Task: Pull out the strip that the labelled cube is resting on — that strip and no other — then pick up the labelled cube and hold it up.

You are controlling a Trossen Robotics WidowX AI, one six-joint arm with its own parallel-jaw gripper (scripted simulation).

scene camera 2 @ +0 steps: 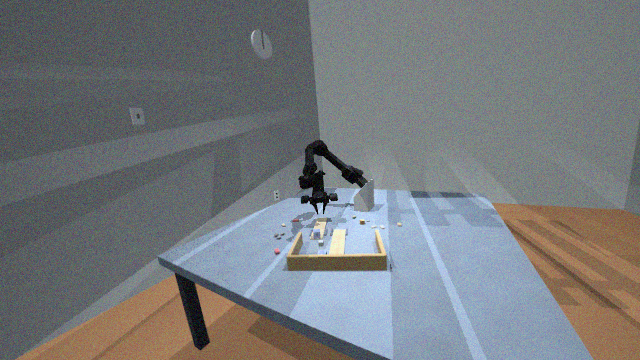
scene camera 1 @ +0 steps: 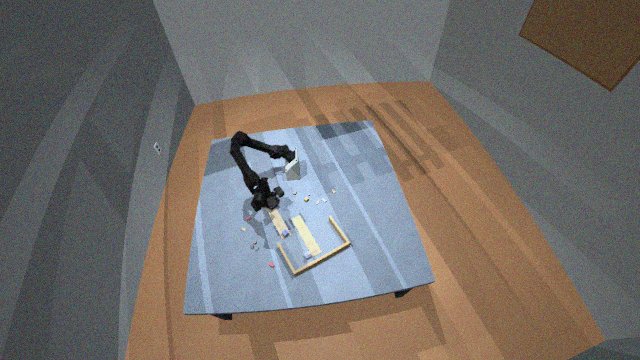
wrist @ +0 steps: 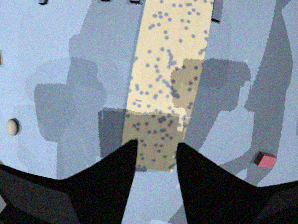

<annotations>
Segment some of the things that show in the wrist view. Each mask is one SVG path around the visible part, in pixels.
My gripper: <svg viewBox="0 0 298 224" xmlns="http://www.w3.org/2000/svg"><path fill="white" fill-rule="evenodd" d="M178 143L176 151L178 183L181 186L182 201L184 201L188 224L298 224L297 180L293 181L293 183L270 186L251 185L245 183L245 180L231 175L231 173L221 168L220 165L206 159L202 153L198 153L190 145ZM138 140L129 140L128 143L110 153L105 159L94 163L92 167L86 168L85 171L77 172L77 175L64 180L33 175L33 173L17 171L17 169L9 167L9 165L7 167L7 165L0 164L0 196L4 198L4 202L7 204L3 212L0 213L0 224L121 224L122 217L125 214L125 206L128 204L130 189L132 189L134 172L136 172Z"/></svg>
A speckled tan strip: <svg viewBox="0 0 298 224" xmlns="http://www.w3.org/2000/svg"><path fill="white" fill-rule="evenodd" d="M213 0L146 0L140 35L138 35L136 56L134 56L128 108L126 108L124 133L122 133L121 143L122 147L129 140L138 140L136 168L156 169L156 171L173 173L174 164L176 164L177 145L184 140L190 113L192 113L194 100L196 100L198 83L200 83L202 67L204 67L202 63L205 60L210 23L212 23L210 20L212 20Z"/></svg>
</annotations>
